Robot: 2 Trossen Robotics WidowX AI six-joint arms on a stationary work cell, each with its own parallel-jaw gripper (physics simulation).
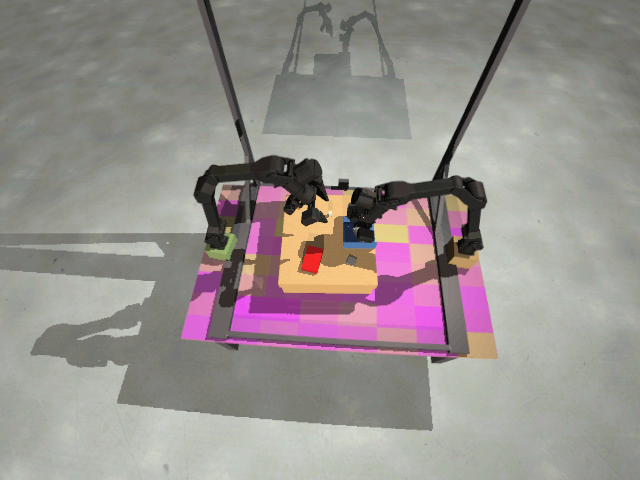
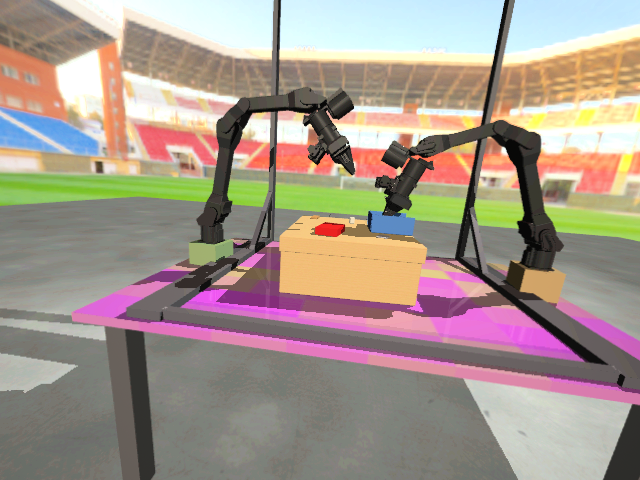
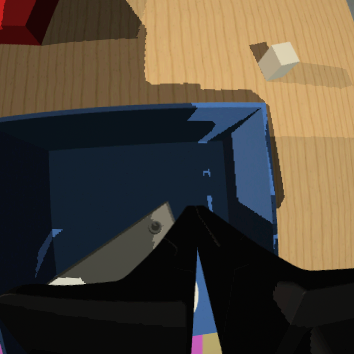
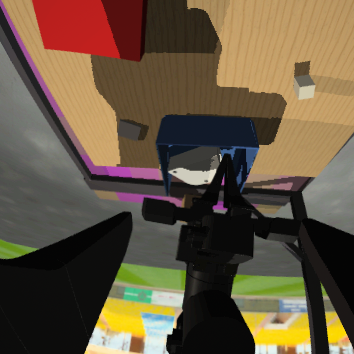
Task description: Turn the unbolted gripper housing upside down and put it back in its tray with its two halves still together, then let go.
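Seen in the pictures: left gripper, between the fingertips: [image 1: 354, 226] [image 3: 194, 213] [image 4: 226, 153]; right gripper, between the fingertips: [image 1: 327, 211] [image 2: 353, 174] [image 4: 217, 223]; left arm's base, origin of its link: [image 1: 466, 247] [image 2: 536, 266]; right arm's base, origin of its link: [image 1: 219, 242] [image 2: 211, 241].
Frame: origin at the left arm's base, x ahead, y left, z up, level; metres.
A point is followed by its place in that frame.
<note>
The grey gripper housing [image 3: 119, 249] {x 0.452, y 0.074, z 0.106 m} [image 4: 193, 165] {x 0.446, y 0.080, z 0.106 m} lies tilted inside the blue tray [image 1: 358, 246] {x 0.444, y 0.121, z 0.089 m} [image 2: 390, 224] {x 0.445, y 0.122, z 0.100 m} [image 3: 251, 168] {x 0.493, y 0.020, z 0.112 m} [image 4: 207, 131] {x 0.508, y 0.076, z 0.103 m}, which stands on a wooden block [image 1: 328, 281] {x 0.532, y 0.272, z 0.071 m} [image 2: 351, 276] {x 0.528, y 0.262, z -0.025 m}. My left gripper [image 1: 365, 233] [image 2: 388, 210] {x 0.470, y 0.041, z 0.097 m} [image 3: 194, 213] {x 0.470, y 0.041, z 0.097 m} [image 4: 226, 153] {x 0.470, y 0.041, z 0.097 m} is shut on nothing. Its tips reach down into the tray, right beside the housing's upper corner. My right gripper [image 1: 304, 211] [image 2: 348, 164] {x 0.570, y 0.083, z 0.236 m} [image 4: 217, 223] {x 0.570, y 0.083, z 0.236 m} is open and empty. It hangs high above the far left part of the block and points towards the tray.
A red block [image 1: 312, 261] {x 0.602, y 0.213, z 0.091 m} [image 2: 330, 229] {x 0.596, y 0.248, z 0.089 m} [image 3: 17, 17] {x 0.579, y 0.162, z 0.091 m} [image 4: 88, 24] {x 0.601, y 0.199, z 0.091 m}, a small white cube [image 1: 329, 212] {x 0.577, y -0.010, z 0.091 m} [image 3: 279, 60] {x 0.567, y -0.006, z 0.091 m} [image 4: 304, 87] {x 0.578, y -0.006, z 0.091 m} and a small grey cube [image 1: 351, 260] {x 0.462, y 0.176, z 0.075 m} [image 4: 130, 129] {x 0.464, y 0.174, z 0.074 m} lie on the wooden block. Dark frame posts rise behind both arms.
</note>
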